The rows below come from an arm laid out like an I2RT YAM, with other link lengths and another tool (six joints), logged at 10 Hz.
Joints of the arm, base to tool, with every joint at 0 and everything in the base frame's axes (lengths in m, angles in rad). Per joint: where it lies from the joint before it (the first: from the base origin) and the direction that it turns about. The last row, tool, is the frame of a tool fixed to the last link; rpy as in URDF.
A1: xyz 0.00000 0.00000 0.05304 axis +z
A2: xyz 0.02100 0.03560 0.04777 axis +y
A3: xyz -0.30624 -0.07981 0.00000 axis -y
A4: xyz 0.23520 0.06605 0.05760 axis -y
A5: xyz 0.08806 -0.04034 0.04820 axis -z
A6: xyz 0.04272 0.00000 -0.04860 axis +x
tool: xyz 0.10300 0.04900 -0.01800 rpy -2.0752 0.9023 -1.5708
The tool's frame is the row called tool.
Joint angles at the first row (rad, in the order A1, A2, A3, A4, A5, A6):
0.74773, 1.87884, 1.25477, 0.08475, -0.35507, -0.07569
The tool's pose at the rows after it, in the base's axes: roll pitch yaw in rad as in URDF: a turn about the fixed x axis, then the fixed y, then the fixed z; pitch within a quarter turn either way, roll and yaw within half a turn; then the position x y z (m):
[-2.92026, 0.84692, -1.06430, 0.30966, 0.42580, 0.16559]
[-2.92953, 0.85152, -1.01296, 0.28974, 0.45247, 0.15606]
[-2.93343, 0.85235, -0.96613, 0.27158, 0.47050, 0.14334]
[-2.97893, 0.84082, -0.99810, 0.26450, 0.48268, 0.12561]
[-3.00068, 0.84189, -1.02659, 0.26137, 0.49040, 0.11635]
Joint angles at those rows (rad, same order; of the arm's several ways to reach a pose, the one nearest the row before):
0.79576, 1.94102, 1.31106, 0.07325, -0.35527, -0.07526
0.85759, 1.98628, 1.33721, 0.09047, -0.35555, -0.06768
0.90453, 2.02259, 1.33801, 0.12370, -0.35877, -0.06788
0.93315, 2.06751, 1.35334, 0.12590, -0.33591, -0.05357
0.94985, 2.09264, 1.35749, 0.14108, -0.31542, -0.03091

